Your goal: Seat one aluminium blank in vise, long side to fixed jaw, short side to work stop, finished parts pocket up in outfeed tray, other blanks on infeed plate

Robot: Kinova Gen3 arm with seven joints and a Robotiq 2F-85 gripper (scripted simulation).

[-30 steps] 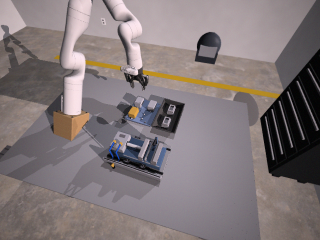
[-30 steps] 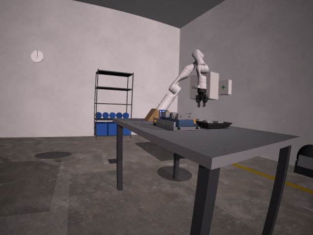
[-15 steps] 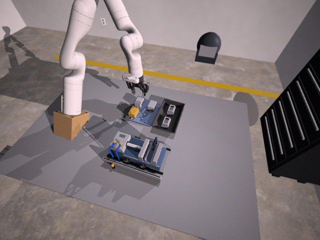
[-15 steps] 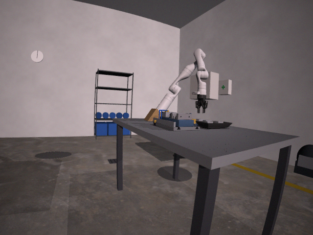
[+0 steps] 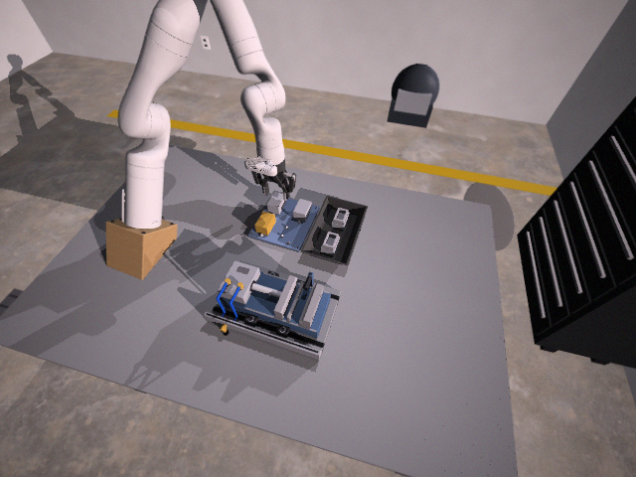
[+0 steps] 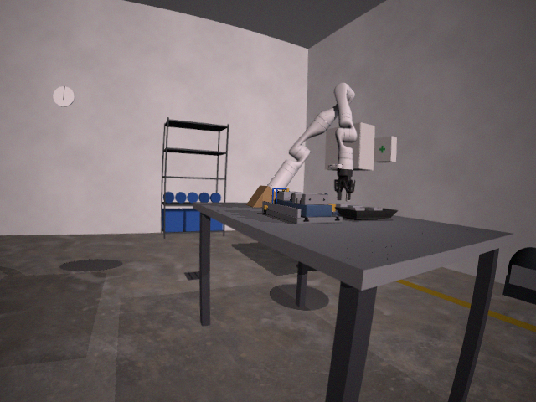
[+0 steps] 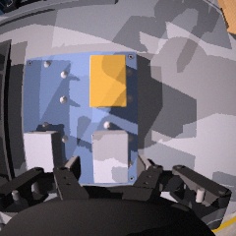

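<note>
Now: the brass blank 1 cm behind my hand, 9 cm to the right of it and 5 cm below it. The rest, counted from my hand: vise rail (12 cm ahead, 43 cm to the right, 4 cm below); hose block (3 cm ahead, 33 cm to the right, 1 cm above); vise (12 cm ahead, 33 cm to the right, 3 cm below).
</note>
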